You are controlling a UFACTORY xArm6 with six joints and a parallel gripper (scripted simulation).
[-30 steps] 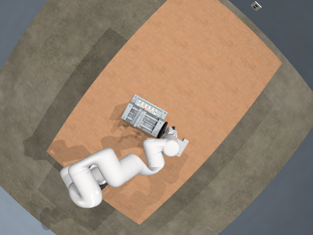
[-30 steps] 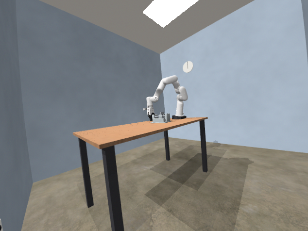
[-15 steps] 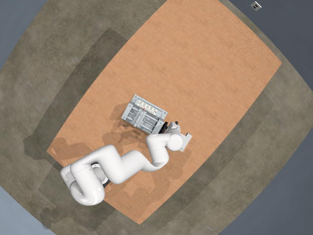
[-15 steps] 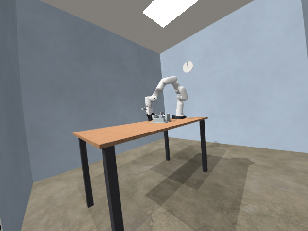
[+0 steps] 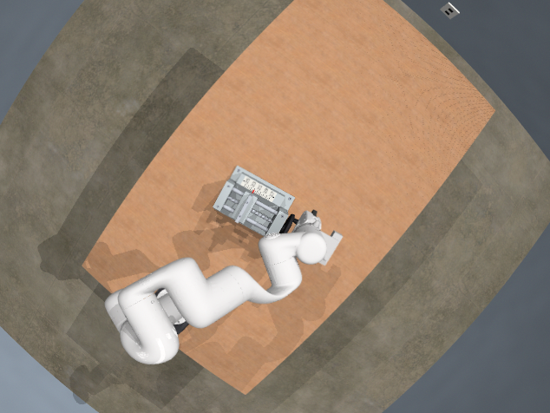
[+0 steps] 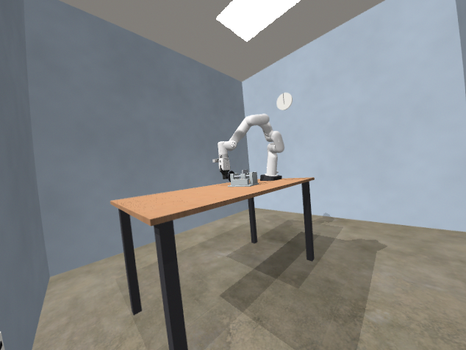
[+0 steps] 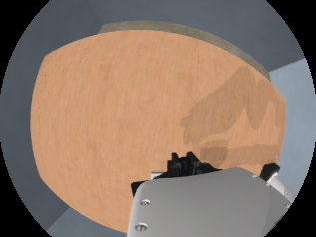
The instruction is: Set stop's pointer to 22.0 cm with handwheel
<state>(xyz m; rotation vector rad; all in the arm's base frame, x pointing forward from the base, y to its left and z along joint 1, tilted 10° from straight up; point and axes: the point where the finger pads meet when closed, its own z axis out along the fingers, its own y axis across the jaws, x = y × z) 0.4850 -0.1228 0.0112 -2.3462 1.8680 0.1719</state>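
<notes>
Now: the handwheel 20 mm to the left of my hand and 10 mm behind it.
</notes>
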